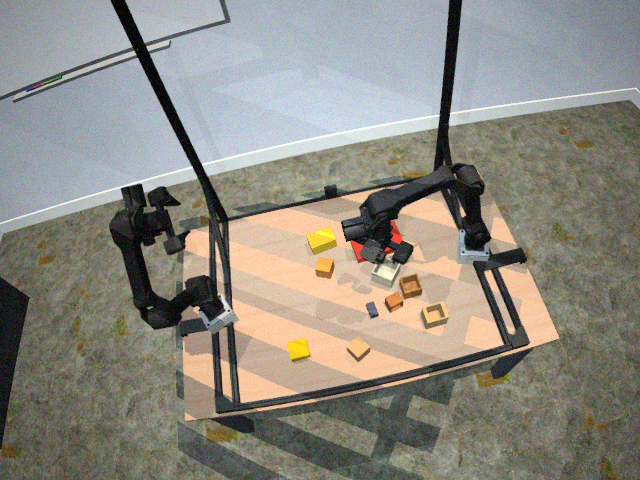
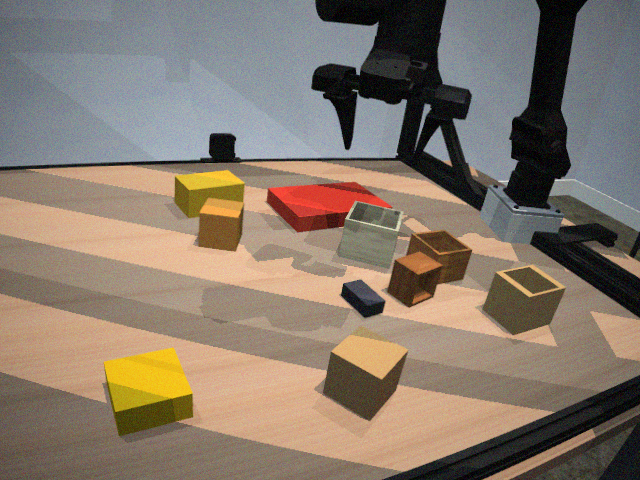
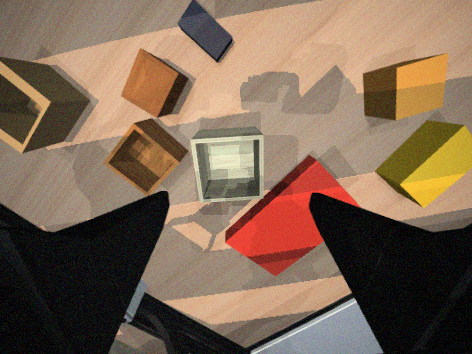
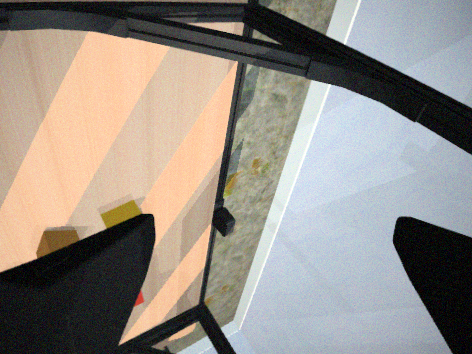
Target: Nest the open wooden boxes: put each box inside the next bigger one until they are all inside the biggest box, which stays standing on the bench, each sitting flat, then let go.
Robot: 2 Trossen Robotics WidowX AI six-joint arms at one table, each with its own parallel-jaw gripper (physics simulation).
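Where they show: left gripper, fingertip midpoint: [image 2: 380, 156] [image 3: 240, 199]; right gripper, fingertip midpoint: [image 1: 184, 217] [image 4: 275, 228]; left arm's base, link origin: [image 1: 474, 242] [image 2: 525, 199]; right arm's base, link origin: [image 1: 214, 310].
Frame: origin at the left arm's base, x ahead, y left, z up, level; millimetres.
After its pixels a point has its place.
A grey-green open box [image 1: 383, 280] @(z -27, x 304, y 148 mm) [image 2: 368, 245] @(z -34, x 310, y 146 mm) [image 3: 227, 133] @(z -25, x 311, y 145 mm) stands upright beside the red block. A brown open box [image 1: 412, 293] @(z -30, x 207, y 188 mm) [image 2: 454, 266] @(z -36, x 199, y 185 mm) [image 3: 164, 136] @(z -43, x 241, y 171 mm) stands upright near it. A smaller brown box [image 1: 393, 300] @(z -14, x 267, y 224 mm) [image 2: 416, 264] @(z -15, x 270, y 224 mm) [image 3: 150, 82] @(z -14, x 268, y 220 mm) lies on its side, its opening facing sideways. A tan open box [image 1: 434, 317] @(z -58, x 132, y 256 mm) [image 2: 522, 305] @(z -21, x 159, y 293 mm) [image 3: 60, 102] @(z -18, x 176, y 245 mm) stands upright, apart from them. All four are separate. My left gripper [image 1: 387, 253] @(z 82, x 311, y 124 mm) [image 2: 383, 149] @(z 82, x 311, y 124 mm) [image 3: 240, 199] @(z 82, x 311, y 124 mm) is open and empty above the red block and grey-green box. My right gripper [image 1: 182, 217] @(z 288, x 880, y 155 mm) [image 4: 275, 228] @(z 288, x 880, y 155 mm) is open, far left, away from the boxes.
A red block [image 2: 325, 200] @(z -37, x 349, y -3 mm) [image 3: 292, 220] @(z -37, x 341, y -5 mm), yellow blocks [image 1: 321, 240] @(z -17, x 528, y 11 mm) [image 1: 298, 349] @(z -33, x 546, y 405 mm), an orange block [image 1: 324, 267] @(z -11, x 502, y 121 mm), a dark blue block [image 1: 372, 309] @(z -44, x 332, y 246 mm) and a tan block [image 1: 358, 348] @(z -12, x 361, y 391 mm) lie around the boxes. Black frame rails [image 1: 361, 384] @(z -47, x 342, y 493 mm) edge the bench.
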